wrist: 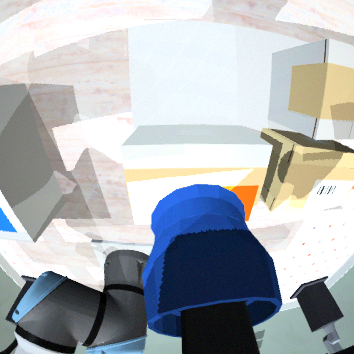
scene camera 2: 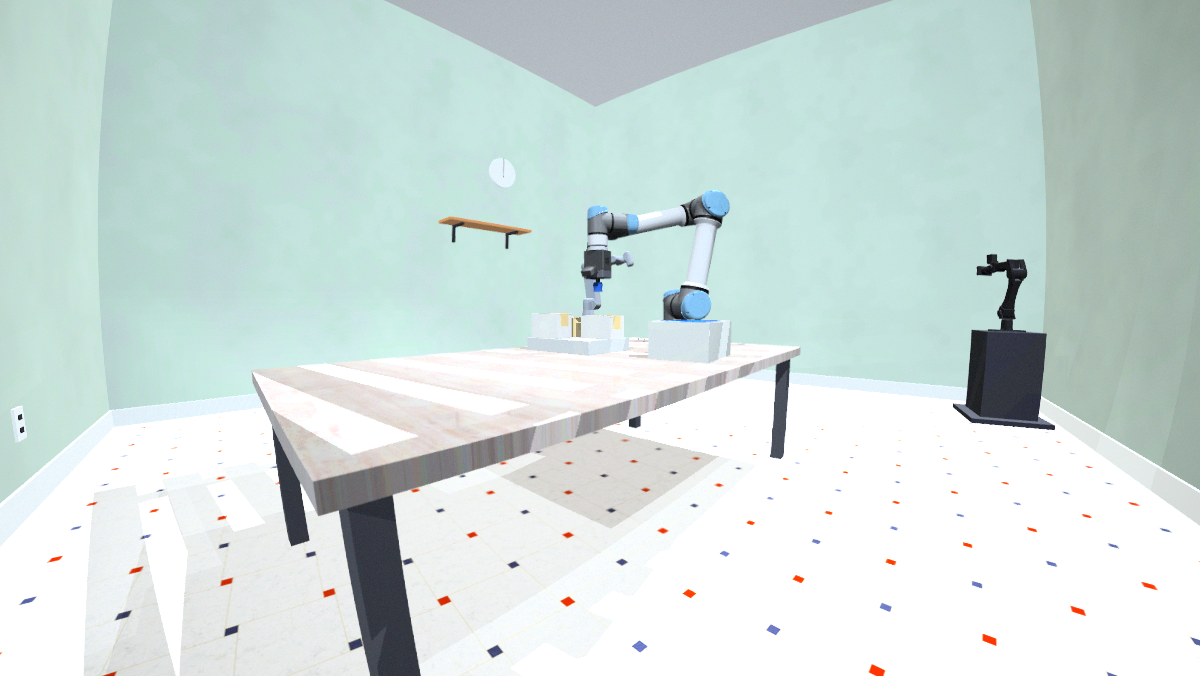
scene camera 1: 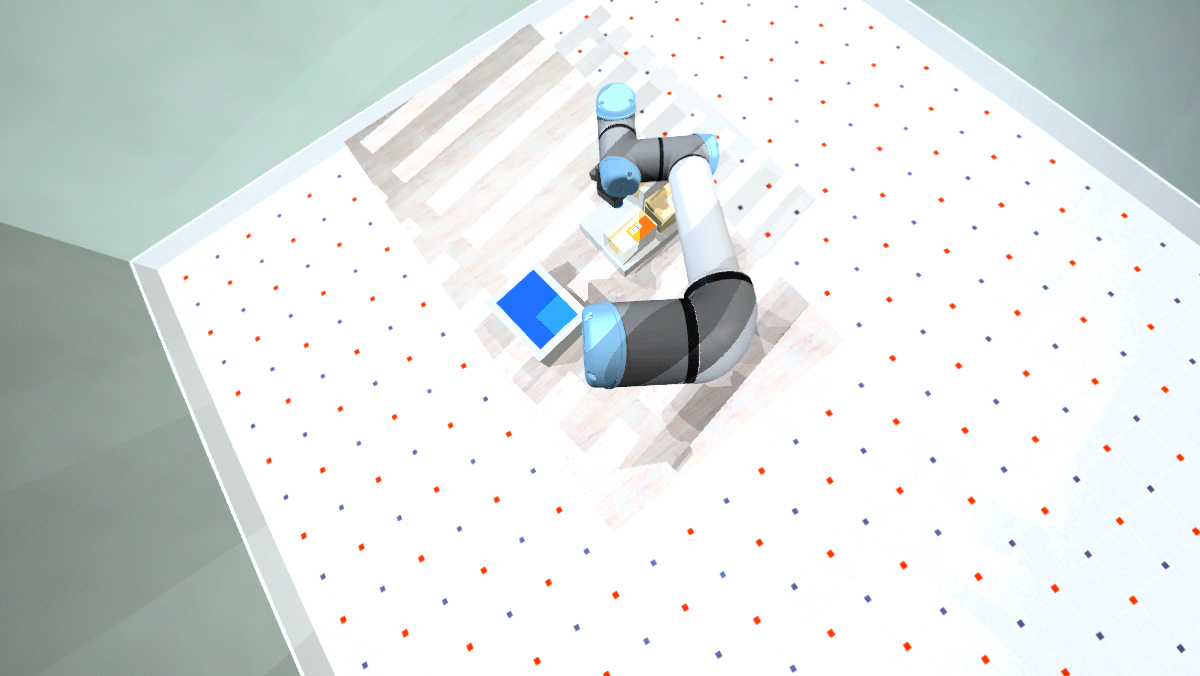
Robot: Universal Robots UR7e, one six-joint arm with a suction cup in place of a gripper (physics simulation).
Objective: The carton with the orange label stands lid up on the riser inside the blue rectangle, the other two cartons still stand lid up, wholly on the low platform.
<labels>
my suction cup: holds nothing
a carton with orange label: on a low platform
a riser with blue rectangle: on the table
</labels>
